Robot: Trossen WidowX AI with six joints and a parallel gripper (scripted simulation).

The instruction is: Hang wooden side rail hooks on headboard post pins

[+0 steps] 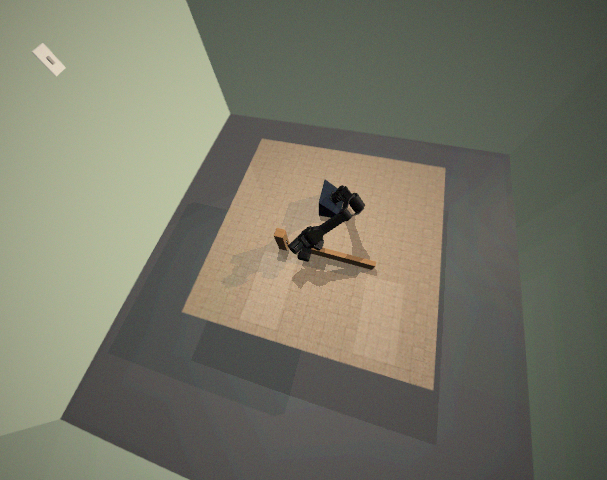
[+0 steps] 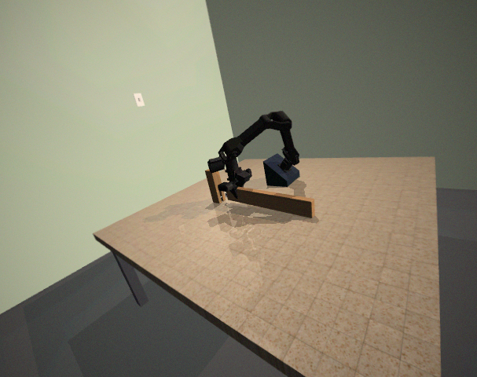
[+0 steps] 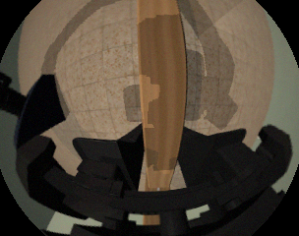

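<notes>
The headboard post is 15 cm to the right of my gripper tip, 4 cm above it and 1 cm ahead of it.
</notes>
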